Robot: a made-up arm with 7 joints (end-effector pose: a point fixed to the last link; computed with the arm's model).
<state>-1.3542 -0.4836 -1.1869 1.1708 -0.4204 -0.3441 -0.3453</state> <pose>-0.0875 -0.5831 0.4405 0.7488 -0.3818 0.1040 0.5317</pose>
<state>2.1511 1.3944 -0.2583 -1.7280 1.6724 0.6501 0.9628</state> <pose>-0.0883 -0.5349 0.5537 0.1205 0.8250 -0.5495 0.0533</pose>
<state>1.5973 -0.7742 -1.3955 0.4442 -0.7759 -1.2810 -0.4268</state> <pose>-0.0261 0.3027 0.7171 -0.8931 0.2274 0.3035 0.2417</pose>
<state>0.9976 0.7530 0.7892 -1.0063 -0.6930 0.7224 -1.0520</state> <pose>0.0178 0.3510 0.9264 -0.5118 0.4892 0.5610 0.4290</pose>
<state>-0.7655 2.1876 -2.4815 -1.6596 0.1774 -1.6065 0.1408</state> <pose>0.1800 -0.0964 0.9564 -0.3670 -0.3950 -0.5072 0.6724</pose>
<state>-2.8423 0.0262 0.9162 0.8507 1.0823 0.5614 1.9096</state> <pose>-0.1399 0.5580 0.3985 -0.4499 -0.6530 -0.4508 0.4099</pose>
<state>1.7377 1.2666 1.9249 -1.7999 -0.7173 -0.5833 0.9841</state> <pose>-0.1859 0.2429 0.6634 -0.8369 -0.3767 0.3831 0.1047</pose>
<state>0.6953 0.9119 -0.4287 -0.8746 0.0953 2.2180 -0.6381</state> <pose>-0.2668 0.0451 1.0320 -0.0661 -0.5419 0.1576 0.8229</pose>
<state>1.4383 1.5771 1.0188 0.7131 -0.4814 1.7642 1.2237</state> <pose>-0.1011 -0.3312 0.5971 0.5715 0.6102 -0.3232 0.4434</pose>
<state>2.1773 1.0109 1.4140 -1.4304 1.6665 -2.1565 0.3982</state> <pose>0.0827 0.3560 0.4467 -0.3740 -0.8320 -0.4079 0.0402</pose>
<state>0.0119 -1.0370 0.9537 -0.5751 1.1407 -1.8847 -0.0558</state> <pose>0.3618 -0.0101 1.1189 -0.6500 -0.1853 0.0053 0.7370</pose>
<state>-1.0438 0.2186 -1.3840 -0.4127 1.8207 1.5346 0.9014</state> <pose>0.1405 0.2099 0.7346 -0.0274 0.6872 0.7052 0.1722</pose>
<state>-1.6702 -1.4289 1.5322 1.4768 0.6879 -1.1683 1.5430</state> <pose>0.4383 -0.5869 1.2315 0.0090 -0.2291 0.3463 0.9097</pose>
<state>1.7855 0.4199 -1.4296 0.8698 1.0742 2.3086 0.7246</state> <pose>0.4171 -0.1493 0.6124 0.7093 -0.3257 0.5759 0.2433</pose>
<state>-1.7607 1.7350 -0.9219 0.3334 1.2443 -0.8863 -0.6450</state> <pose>-0.1062 -0.3894 0.8821 -0.5011 -0.6038 0.4145 0.4611</pose>
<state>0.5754 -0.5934 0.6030 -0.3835 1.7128 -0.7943 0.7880</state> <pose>0.2060 -0.2484 1.5189 -0.1603 -0.1114 -0.4965 0.8458</pose>
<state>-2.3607 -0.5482 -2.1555 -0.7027 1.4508 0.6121 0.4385</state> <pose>-0.0118 -0.4855 1.0470 0.0078 -0.4723 0.8479 0.2407</pose>
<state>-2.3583 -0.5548 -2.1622 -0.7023 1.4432 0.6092 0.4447</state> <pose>-0.0129 -0.4847 1.0481 0.0060 -0.4718 0.8474 0.2433</pose>
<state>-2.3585 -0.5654 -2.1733 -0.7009 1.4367 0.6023 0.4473</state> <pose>-0.0148 -0.4868 1.0461 0.0043 -0.4751 0.8449 0.2457</pose>
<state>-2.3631 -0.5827 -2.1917 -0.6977 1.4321 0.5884 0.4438</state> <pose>-0.0180 -0.4936 1.0389 0.0025 -0.4846 0.8388 0.2480</pose>
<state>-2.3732 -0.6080 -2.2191 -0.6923 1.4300 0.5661 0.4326</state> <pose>-0.0229 -0.5060 1.0249 0.0007 -0.5017 0.8281 0.2501</pose>
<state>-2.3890 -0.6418 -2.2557 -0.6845 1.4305 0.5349 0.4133</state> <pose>-0.0299 -0.5231 1.0031 -0.0016 -0.5264 0.8121 0.2519</pose>
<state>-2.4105 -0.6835 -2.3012 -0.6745 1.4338 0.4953 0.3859</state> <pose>-0.0390 -0.5435 0.9727 -0.0046 -0.5580 0.7902 0.2534</pose>
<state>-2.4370 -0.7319 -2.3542 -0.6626 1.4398 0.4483 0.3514</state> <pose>-0.0503 -0.5649 0.9336 -0.0087 -0.5949 0.7623 0.2548</pose>
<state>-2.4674 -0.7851 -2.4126 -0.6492 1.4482 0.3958 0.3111</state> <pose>-0.0634 -0.5843 0.8869 -0.0143 -0.6349 0.7287 0.2563</pose>
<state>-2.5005 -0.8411 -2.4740 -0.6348 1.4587 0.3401 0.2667</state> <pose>-0.0779 -0.5991 0.8345 -0.0215 -0.6756 0.6903 0.2580</pose>
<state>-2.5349 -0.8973 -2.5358 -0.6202 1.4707 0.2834 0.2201</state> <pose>-0.0930 -0.6074 0.7790 -0.0301 -0.7148 0.6484 0.2601</pose>
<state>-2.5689 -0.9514 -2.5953 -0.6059 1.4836 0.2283 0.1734</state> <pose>-0.1079 -0.6086 0.7238 -0.0396 -0.7505 0.6052 0.2626</pose>
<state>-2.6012 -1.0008 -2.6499 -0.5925 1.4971 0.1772 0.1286</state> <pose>-0.1216 -0.6034 0.6722 -0.0494 -0.7812 0.5628 0.2654</pose>
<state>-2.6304 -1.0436 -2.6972 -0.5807 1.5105 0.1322 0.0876</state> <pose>-0.1335 -0.5937 0.6269 -0.0587 -0.8064 0.5238 0.2684</pose>
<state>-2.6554 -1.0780 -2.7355 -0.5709 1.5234 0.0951 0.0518</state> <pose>-0.1430 -0.5818 0.5896 -0.0667 -0.8258 0.4901 0.2711</pose>
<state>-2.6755 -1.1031 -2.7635 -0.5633 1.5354 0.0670 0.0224</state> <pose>-0.1502 -0.5701 0.5611 -0.0730 -0.8398 0.4633 0.2733</pose>
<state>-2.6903 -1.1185 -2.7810 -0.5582 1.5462 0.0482 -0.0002</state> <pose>-0.1549 -0.5606 0.5414 -0.0772 -0.8492 0.4443 0.2747</pose>
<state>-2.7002 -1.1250 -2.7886 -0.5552 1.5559 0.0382 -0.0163</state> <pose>-0.1576 -0.5542 0.5294 -0.0793 -0.8547 0.4328 0.2753</pose>
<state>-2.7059 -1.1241 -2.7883 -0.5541 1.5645 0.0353 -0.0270</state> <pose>-0.1584 -0.5509 0.5235 -0.0795 -0.8574 0.4277 0.2750</pose>
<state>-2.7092 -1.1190 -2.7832 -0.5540 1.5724 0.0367 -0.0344</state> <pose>-0.1583 -0.5496 0.5211 -0.0788 -0.8584 0.4263 0.2743</pose>
